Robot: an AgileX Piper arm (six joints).
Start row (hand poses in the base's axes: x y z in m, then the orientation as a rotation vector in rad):
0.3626 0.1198 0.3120 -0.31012 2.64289 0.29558
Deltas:
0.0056 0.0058 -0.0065 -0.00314 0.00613 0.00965
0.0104 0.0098 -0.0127 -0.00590 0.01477 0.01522
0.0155 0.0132 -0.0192 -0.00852 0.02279 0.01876
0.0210 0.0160 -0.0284 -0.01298 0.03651 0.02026
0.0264 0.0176 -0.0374 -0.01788 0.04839 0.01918
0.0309 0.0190 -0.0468 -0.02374 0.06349 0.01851
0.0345 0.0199 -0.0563 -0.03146 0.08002 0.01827
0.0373 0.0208 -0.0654 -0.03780 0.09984 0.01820
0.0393 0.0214 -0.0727 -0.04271 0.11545 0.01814
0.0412 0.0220 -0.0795 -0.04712 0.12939 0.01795
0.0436 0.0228 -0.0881 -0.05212 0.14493 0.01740
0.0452 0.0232 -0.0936 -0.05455 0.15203 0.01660
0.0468 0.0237 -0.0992 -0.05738 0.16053 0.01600
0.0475 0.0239 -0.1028 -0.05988 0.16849 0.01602
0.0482 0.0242 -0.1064 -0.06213 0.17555 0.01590
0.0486 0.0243 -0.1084 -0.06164 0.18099 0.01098
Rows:
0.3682 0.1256 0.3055 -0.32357 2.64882 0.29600
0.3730 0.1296 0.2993 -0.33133 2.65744 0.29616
0.3781 0.1330 0.2928 -0.33640 2.66559 0.29569
0.3836 0.1358 0.2836 -0.33899 2.67994 0.29342
0.3890 0.1374 0.2746 -0.33837 2.69281 0.28928
0.3935 0.1388 0.2652 -0.33839 2.70902 0.28467
0.3971 0.1397 0.2557 -0.33950 2.72699 0.27799
0.3999 0.1406 0.2466 -0.34014 2.74789 0.27388
0.4019 0.1412 0.2393 -0.34059 2.76432 0.27071
0.4038 0.1418 0.2325 -0.34081 2.77901 0.26776
0.4062 0.1426 0.2239 -0.34060 2.79543 0.26420
0.4078 0.1430 0.2184 -0.33978 2.80301 0.26218
0.4094 0.1435 0.2128 -0.33927 2.81204 0.25997
0.4101 0.1437 0.2092 -0.33954 2.82041 0.25830
0.4108 0.1440 0.2056 -0.33960 2.82785 0.25671
0.4112 0.1441 0.2036 -0.33215 2.83354 0.25692

